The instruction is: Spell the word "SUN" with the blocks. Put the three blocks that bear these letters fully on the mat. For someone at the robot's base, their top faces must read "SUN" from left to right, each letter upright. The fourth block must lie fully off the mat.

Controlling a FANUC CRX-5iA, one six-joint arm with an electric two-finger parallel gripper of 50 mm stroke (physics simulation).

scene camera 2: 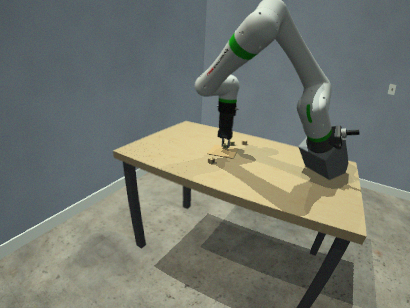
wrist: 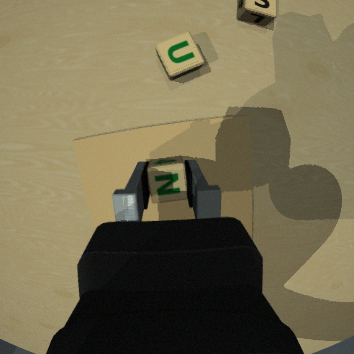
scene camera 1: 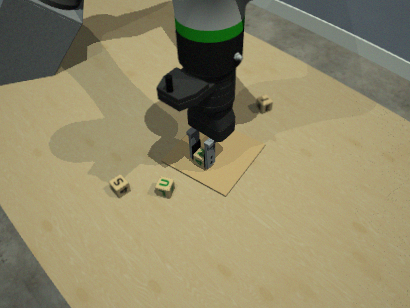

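Note:
My gripper (scene camera 1: 201, 161) (scene camera 2: 226, 145) (wrist: 166, 174) is shut on the N block (scene camera 1: 199, 158) (wrist: 167, 185), low over the mat (scene camera 1: 225, 182) (scene camera 2: 229, 154) (wrist: 110, 145). Whether the block touches the mat is hard to tell. Its green N faces up between the fingers. The U block (scene camera 1: 165, 187) (scene camera 2: 232, 143) (wrist: 180, 55) lies off the mat, green U up, opening to the right in the wrist view. The S block (scene camera 1: 120, 185) (scene camera 2: 244, 142) (wrist: 256, 10) lies beyond it, black S up, partly cut off in the wrist view.
The fourth block (scene camera 1: 265, 104) (scene camera 2: 211, 160) lies off the mat on the side away from the U and S blocks; its top letter is too small to read. The robot's base (scene camera 1: 35, 42) (scene camera 2: 325, 160) stands on the table (scene camera 1: 150, 250) (scene camera 2: 165, 155). The arm's shadow falls across part of the mat.

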